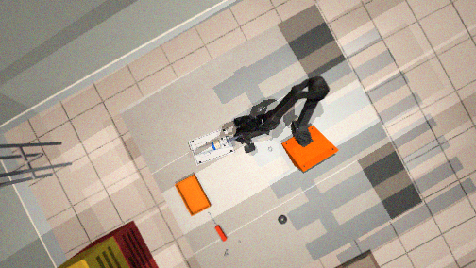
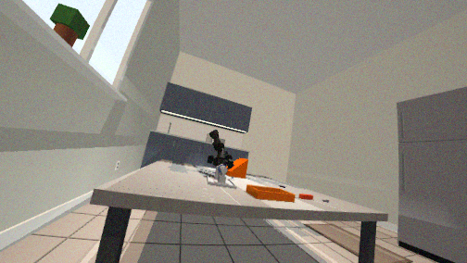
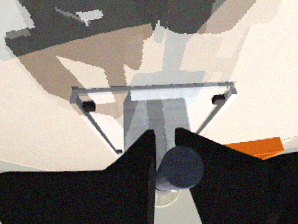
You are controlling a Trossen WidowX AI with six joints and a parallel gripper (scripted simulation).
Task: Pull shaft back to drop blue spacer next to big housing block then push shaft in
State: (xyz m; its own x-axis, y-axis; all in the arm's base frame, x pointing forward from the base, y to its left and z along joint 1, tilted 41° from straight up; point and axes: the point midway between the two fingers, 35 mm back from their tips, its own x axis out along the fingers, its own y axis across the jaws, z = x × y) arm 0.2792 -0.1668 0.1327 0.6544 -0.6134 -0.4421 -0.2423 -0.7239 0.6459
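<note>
Now: the dark shaft 40 mm ahead of my gripper tip, 20 mm above it and 10 mm to the right of it. Also, from my gripper tip: orange tray: 380 mm ahead, 140 mm to the left, 50 mm below; then blue spacer: 110 mm ahead, 30 mm to the right, 20 mm above.
</note>
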